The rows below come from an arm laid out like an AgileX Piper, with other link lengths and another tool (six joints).
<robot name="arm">
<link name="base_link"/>
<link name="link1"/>
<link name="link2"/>
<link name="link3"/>
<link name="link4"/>
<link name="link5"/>
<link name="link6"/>
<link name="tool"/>
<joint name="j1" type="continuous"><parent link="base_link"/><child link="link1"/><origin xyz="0 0 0.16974" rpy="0 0 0"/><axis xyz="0 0 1"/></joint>
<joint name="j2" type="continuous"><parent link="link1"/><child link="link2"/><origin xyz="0 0 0" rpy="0 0 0"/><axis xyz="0 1 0"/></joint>
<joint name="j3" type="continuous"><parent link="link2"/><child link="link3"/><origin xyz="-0.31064 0 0.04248" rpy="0 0 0"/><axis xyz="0 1 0"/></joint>
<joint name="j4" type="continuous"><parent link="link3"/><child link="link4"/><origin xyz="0.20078 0 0.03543" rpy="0 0 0"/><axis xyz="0.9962 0 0.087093"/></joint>
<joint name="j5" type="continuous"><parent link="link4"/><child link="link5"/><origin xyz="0 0 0" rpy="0 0 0"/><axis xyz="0 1 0"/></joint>
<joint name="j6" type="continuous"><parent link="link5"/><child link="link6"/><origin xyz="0.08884 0 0.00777" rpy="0 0 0"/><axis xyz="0.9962 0 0.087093"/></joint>
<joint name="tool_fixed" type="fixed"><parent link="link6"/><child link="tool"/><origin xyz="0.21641 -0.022 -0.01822" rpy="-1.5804 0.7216 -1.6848"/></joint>
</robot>
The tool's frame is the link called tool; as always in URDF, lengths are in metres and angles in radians. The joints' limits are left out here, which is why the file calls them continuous.
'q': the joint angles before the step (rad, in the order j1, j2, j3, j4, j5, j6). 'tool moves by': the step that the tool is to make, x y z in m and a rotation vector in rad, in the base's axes. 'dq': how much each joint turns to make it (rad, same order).
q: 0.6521, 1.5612, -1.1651, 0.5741, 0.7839, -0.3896
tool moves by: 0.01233, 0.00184, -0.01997, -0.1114, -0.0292, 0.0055
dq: 0.0842, 0.0800, -0.0709, -0.1904, -0.0141, 0.1616
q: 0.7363, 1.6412, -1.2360, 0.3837, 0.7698, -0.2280
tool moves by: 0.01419, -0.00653, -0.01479, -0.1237, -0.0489, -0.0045
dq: 0.0756, 0.0654, -0.0673, -0.2177, 0.0205, 0.1770
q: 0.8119, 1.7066, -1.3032, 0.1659, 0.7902, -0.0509
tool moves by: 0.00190, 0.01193, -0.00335, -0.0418, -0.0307, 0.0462
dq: 0.0569, 0.0438, -0.0545, -0.0725, 0.0179, 0.0394
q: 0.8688, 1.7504, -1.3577, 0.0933, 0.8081, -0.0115
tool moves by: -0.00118, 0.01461, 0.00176, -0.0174, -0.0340, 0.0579
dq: 0.0499, 0.0251, -0.0418, -0.0418, 0.0087, 0.0054
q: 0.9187, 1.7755, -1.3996, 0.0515, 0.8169, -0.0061
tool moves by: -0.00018, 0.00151, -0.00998, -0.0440, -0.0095, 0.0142
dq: 0.0305, 0.0351, -0.0164, -0.0515, 0.0104, 0.0352
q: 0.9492, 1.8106, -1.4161, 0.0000, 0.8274, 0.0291
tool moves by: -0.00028, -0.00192, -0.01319, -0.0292, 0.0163, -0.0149
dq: 0.0048, 0.0339, -0.0024, -0.0154, 0.0019, 0.0269
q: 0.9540, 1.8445, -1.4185, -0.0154, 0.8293, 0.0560
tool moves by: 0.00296, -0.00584, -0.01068, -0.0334, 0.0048, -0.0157
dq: 0.0000, 0.0267, 0.0001, -0.0272, 0.0038, 0.0270
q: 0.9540, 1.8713, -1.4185, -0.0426, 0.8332, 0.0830
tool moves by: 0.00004, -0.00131, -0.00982, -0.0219, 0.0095, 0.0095
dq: 0.0000, 0.0250, 0.0001, -0.0018, -0.0020, -0.0094
